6 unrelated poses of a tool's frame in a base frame.
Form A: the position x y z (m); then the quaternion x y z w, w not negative.
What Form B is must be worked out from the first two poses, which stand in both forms.
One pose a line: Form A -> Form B
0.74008, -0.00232, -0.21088, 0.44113, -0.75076, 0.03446, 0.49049 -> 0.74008, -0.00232, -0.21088, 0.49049, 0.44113, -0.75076, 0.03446
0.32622, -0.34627, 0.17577, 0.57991, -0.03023, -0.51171, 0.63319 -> 0.32622, -0.34627, 0.17577, 0.63319, 0.57991, -0.03023, -0.51171
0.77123, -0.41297, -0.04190, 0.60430, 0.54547, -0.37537, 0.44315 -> 0.77123, -0.41297, -0.04190, 0.44315, 0.60430, 0.54547, -0.37537
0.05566, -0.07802, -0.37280, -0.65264, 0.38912, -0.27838, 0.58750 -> 0.05566, -0.07802, -0.37280, 0.58750, -0.65264, 0.38912, -0.27838
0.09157, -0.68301, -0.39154, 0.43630, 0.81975, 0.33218, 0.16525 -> 0.09157, -0.68301, -0.39154, 0.16525, 0.43630, 0.81975, 0.33218
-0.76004, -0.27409, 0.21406, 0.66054, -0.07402, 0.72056, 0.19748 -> -0.76004, -0.27409, 0.21406, 0.19748, 0.66054, -0.07402, 0.72056
